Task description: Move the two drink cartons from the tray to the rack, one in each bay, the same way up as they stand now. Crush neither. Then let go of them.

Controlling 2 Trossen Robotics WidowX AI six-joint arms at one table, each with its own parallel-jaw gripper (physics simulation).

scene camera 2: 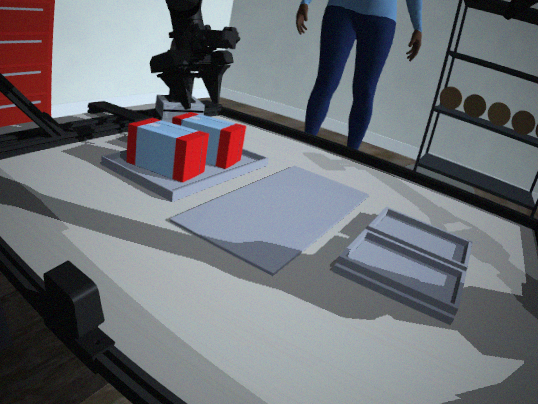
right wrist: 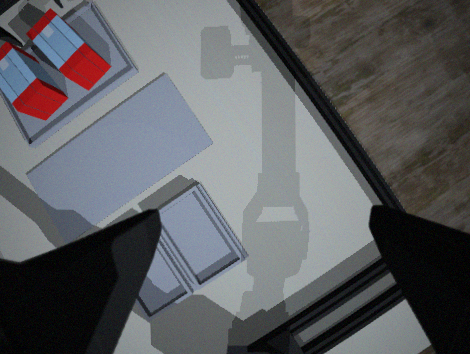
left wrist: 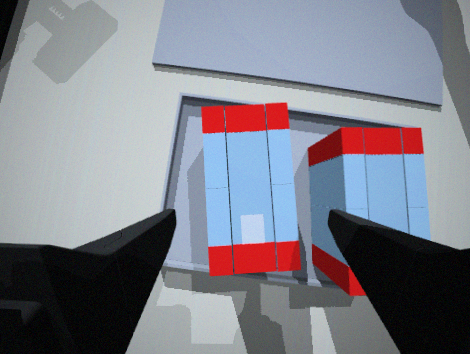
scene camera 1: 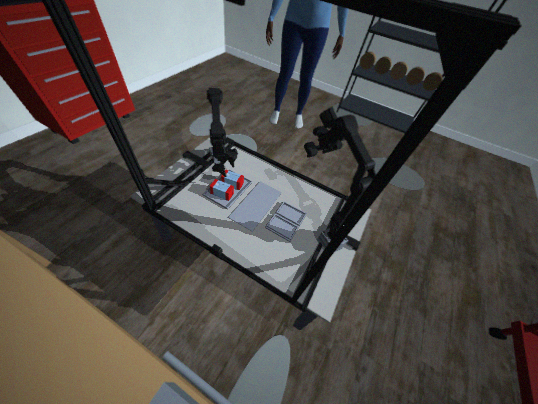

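Observation:
The rear carton and the front carton, pale blue with red ends, lie lengthwise side by side in the grey tray. My left gripper is open and empty above them; in its wrist view the fingertips flank the rear carton, the right one overlapping the front carton's side. My right gripper is open and empty, high above the table. The two-bay rack is empty.
A flat grey plate lies between tray and rack. Black frame rails edge the table, with upright posts in scene camera 1. A person stands behind the table, beside a shelf unit.

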